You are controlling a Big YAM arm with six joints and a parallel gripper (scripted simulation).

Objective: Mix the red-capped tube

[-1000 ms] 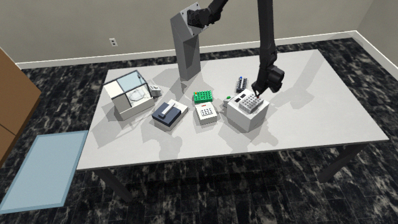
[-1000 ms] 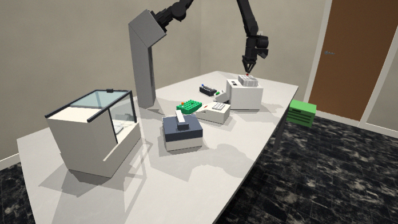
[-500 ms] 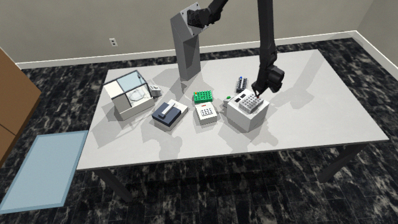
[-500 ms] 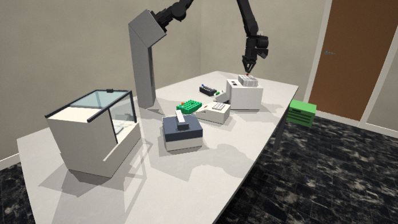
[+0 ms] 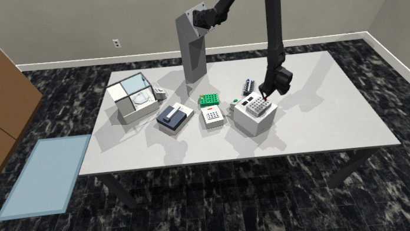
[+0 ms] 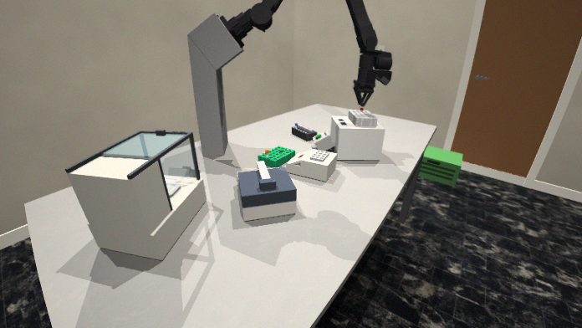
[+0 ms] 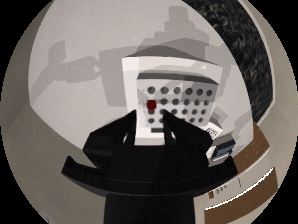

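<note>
Right now the green start key is 10 cm behind my hand, 16 cm to the right of it and 13 cm below it. Round my hand: dry block DB 1 cm behind, 32 cm to the right, 17 cm below; then magnet block MG 27 cm behind, 5 cm to the right, 18 cm below; then pale-capped tube 13 cm behind, 34 cm to the right, 17 cm below.
</note>
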